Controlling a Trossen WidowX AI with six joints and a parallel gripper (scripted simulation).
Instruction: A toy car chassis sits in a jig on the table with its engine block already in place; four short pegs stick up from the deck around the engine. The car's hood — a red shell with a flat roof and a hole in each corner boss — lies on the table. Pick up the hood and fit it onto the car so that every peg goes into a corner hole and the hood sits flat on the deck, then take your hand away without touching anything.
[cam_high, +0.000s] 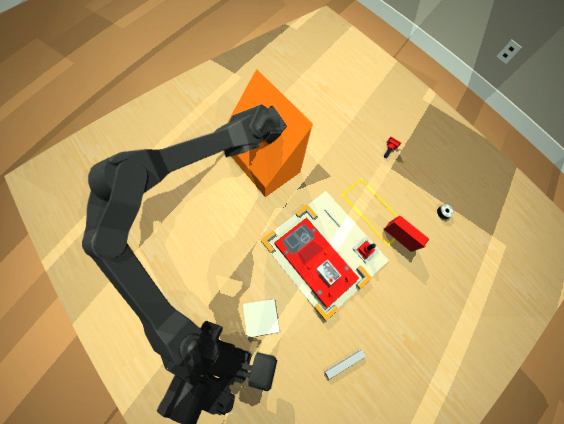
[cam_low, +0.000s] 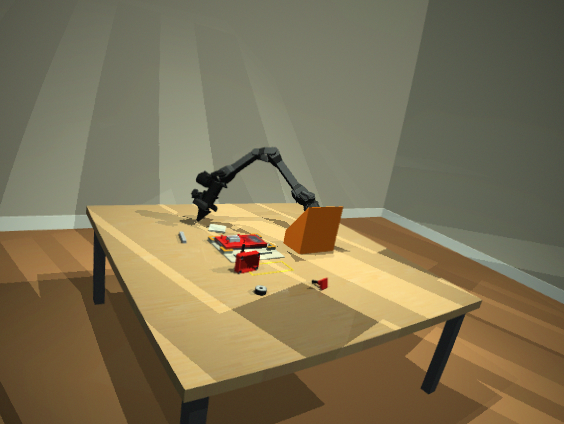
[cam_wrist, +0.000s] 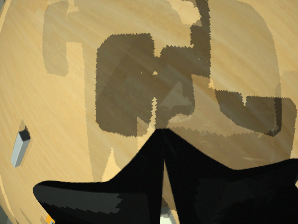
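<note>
Right now the red hood is 51 cm to the left of my gripper tip, 3 cm behind it and 3 cm above it. The rest, counted from my gripper tip: grey bar: 20 cm to the left, 12 cm ahead; grey engine block: 29 cm to the left, 7 cm behind, 2 cm above; white pad: 9 cm to the left, 7 cm behind.
</note>
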